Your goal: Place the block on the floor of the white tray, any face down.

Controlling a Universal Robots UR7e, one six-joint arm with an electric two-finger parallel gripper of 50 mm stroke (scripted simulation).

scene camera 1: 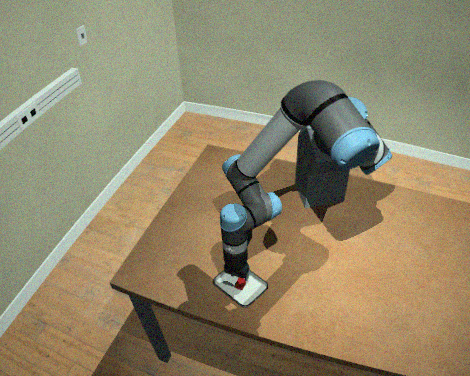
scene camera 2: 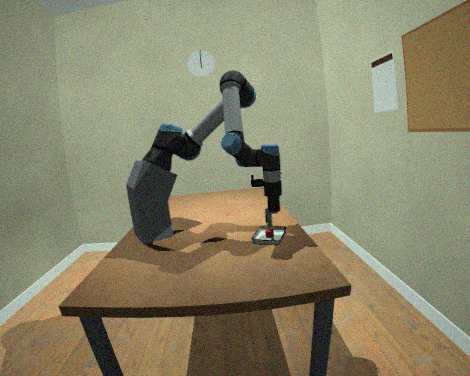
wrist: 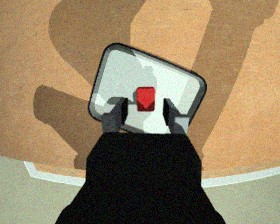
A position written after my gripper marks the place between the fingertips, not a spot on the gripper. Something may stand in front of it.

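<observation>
My gripper [wrist: 145, 106] visible. White tray [scene camera 1: 255, 285] visible, also in the wrist view [wrist: 122, 69].
</observation>
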